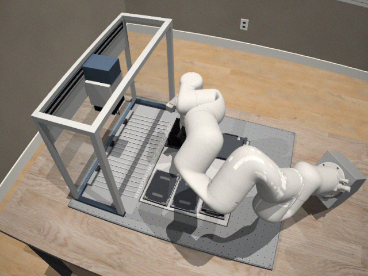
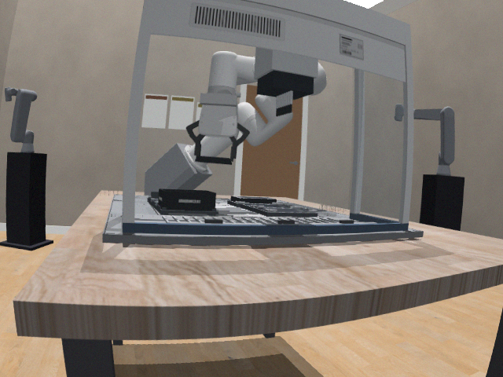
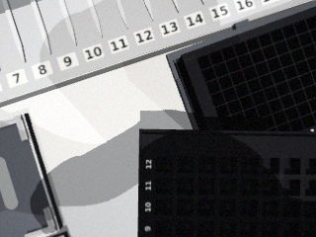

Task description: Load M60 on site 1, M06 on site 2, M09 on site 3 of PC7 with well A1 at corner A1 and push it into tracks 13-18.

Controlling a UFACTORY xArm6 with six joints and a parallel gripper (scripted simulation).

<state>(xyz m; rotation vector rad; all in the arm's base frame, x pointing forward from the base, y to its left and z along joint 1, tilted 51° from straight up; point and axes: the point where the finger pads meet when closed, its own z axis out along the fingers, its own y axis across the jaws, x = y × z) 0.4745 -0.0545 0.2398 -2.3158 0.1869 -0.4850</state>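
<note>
The plate carrier PC7 is 100 mm to the right of my hand and 130 mm below it. From my hand the other things lie so: nest S2 (100 mm behind, 150 mm to the left, 140 mm below).
</note>
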